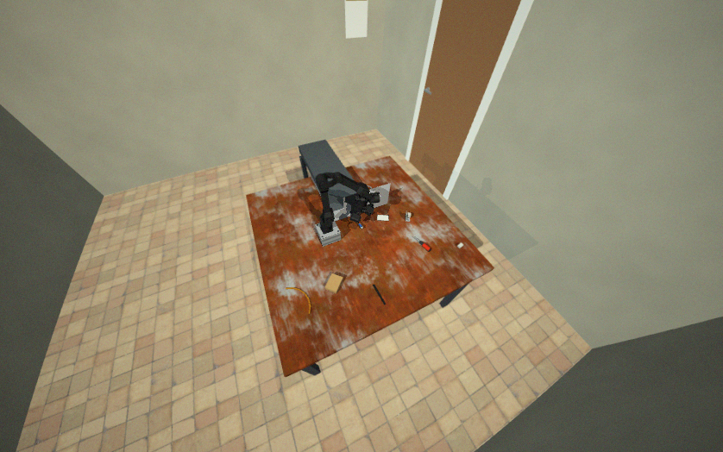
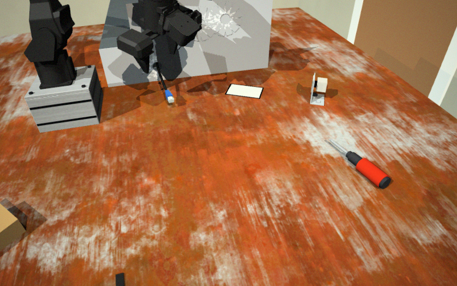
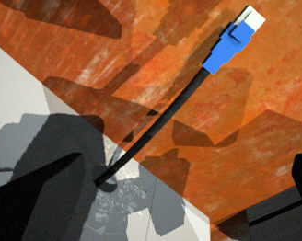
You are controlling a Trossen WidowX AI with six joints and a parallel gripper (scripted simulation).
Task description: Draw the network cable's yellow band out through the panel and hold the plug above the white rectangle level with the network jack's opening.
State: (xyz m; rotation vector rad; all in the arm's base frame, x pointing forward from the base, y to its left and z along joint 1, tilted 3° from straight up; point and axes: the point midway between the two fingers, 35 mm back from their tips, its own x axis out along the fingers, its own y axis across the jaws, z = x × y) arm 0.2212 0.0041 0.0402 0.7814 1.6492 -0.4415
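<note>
My hand is 1 cm short of the blue plug, 3 cm to the left of it and 10 cm above it. From my hand the other things lie so: red-handled screwdriver (31 cm ahead, 32 cm to the right, 11 cm below); then cardboard box (31 cm behind, 33 cm to the right, 11 cm below); then white rectangle (19 cm ahead, 1 cm to the right, 12 cm below).
</note>
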